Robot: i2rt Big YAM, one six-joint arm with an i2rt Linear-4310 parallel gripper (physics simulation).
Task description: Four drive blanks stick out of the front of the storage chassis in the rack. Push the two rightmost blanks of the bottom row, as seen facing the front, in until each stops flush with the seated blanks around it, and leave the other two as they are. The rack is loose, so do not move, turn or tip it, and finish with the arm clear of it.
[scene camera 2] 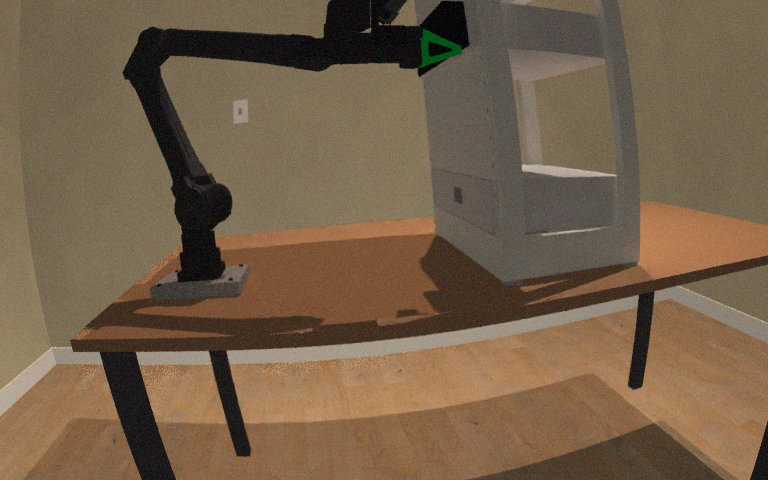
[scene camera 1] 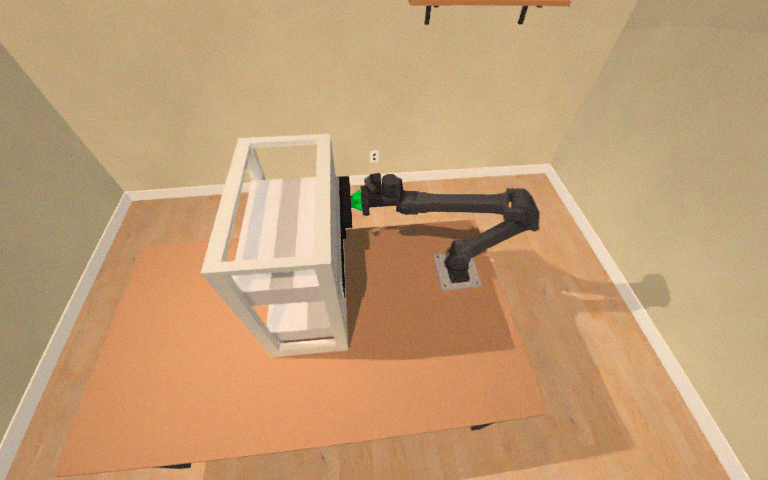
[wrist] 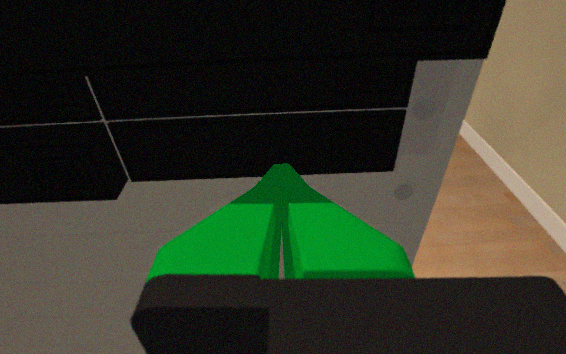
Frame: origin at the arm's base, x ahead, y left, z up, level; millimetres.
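Seen in the pictures: gripper, between the fingertips: (scene camera 2: pixel 461 50) (wrist: pixel 281 176); arm's base, origin of its link: (scene camera 2: pixel 202 275) (scene camera 1: pixel 456 270).
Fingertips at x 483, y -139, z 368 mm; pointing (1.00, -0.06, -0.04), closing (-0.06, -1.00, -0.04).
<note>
Offsets run from my fingertips to a thing's top centre. "spot": to the spot under its first point. Level surfaces: height alone.
The storage chassis's black front (scene camera 1: pixel 344 206) (scene camera 2: pixel 451 19) stands out from the white rack (scene camera 1: pixel 271 267) (scene camera 2: pixel 506 169). In the wrist view, the rightmost bottom-row blank @(dy +6, dx +60, dz +28 mm) (wrist: pixel 200 145) looks level with the blank above it @(spot: dy +6, dx +0, dz +38 mm) (wrist: pixel 260 90). The bottom-row blank to its left (wrist: pixel 55 160) stands out further, with its lower edge and right side showing past its neighbour. My gripper (scene camera 1: pixel 352 201) (scene camera 2: pixel 459 50) (wrist: pixel 281 176) is shut and empty, its green tips at the lower edge of the rightmost blank. Whether they touch it I cannot tell. The remaining blanks are too dark to tell apart.
A black ledge @(spot: dy +6, dx -35, dz +65 mm) (wrist: pixel 250 30) overhangs the upper part of the wrist view. The grey rack panel (wrist: pixel 75 250) lies below the blanks, and its right post @(spot: dy -65, dx +12, dz +17 mm) (wrist: pixel 435 115) stands beside them. The arm base (scene camera 1: pixel 472 281) (scene camera 2: pixel 235 283) is bolted to the orange-brown table @(dz -387 mm) (scene camera 1: pixel 283 407) (scene camera 2: pixel 339 271). A wall stands behind.
</note>
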